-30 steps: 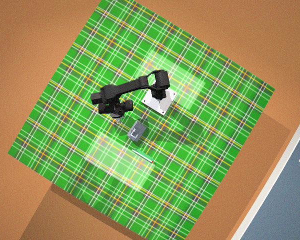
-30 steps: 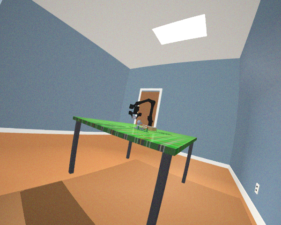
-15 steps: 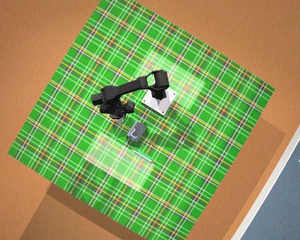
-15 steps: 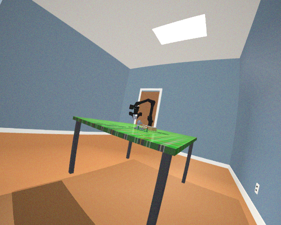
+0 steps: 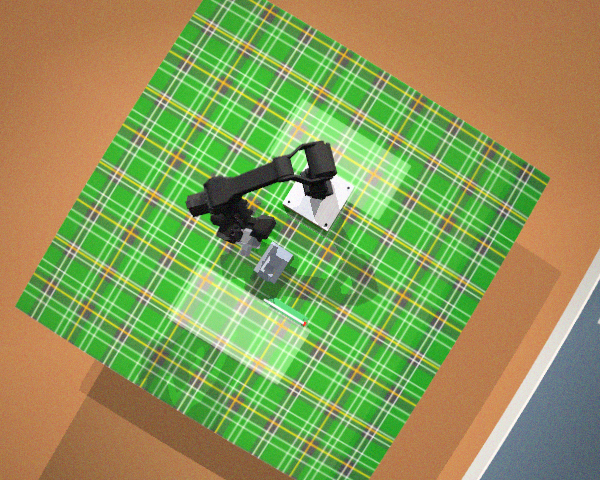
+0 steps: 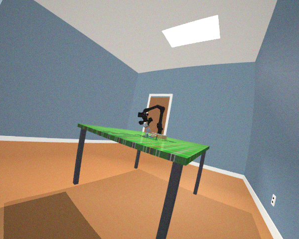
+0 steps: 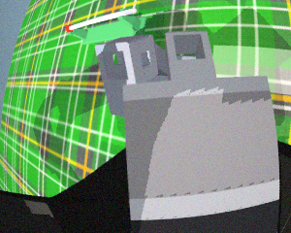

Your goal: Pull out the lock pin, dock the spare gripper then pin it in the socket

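Right now the socket is 6 cm ahead of my gripper tip, 8 cm to the left of it and 7 cm below it. Round my gripper tip: green translucent block (16 cm ahead, 19 cm to the left, 10 cm below); then spare gripper (1 cm to the right, 1 cm above).
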